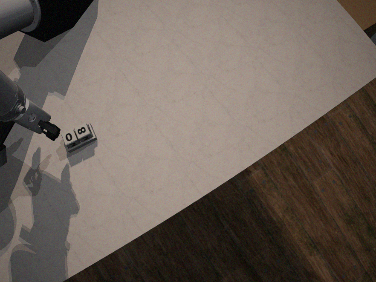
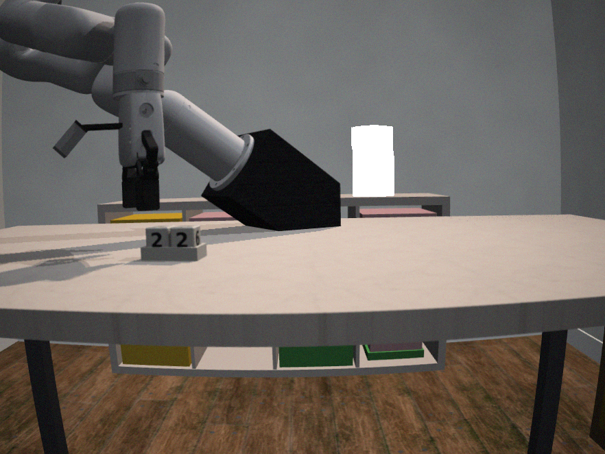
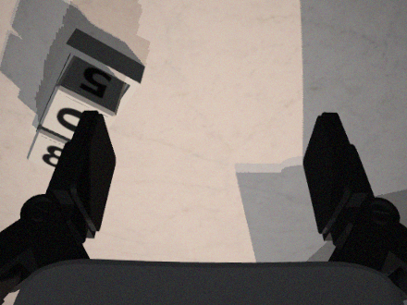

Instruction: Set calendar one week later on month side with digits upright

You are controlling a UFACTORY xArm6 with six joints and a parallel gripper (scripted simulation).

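The white cube lies 7 cm ahead of my hand, 6 cm to the left of it and 5 cm below it. Round my hand: grey tray: 7 cm ahead, 6 cm below, 4 cm to the left.
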